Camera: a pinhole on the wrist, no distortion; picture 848 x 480 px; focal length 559.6 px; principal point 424.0 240.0 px. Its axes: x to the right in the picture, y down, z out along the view. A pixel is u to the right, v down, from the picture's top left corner.
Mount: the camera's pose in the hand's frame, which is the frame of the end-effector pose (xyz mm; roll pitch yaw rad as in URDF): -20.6 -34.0 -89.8 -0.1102 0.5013 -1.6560
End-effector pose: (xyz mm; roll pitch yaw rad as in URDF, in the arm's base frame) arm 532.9 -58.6 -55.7 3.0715 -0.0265 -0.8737
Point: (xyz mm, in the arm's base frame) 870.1 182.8 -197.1
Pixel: 786.1 302.0
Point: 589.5 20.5 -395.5
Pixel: 247.4 170.4
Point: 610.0 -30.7 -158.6
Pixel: 277.9 325.6
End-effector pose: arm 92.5 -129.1 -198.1 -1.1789 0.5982 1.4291
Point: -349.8 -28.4 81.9
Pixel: 151.4 68.4
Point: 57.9 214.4 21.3
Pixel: 533.0 445.7
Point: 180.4 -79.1 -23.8
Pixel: 807.6 131.1
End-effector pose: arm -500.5 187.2 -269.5 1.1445 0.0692 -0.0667
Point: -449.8 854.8 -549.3
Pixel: behind the camera
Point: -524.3 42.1 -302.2
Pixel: 287.8 214.6
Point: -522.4 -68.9 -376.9
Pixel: 445.6 242.8
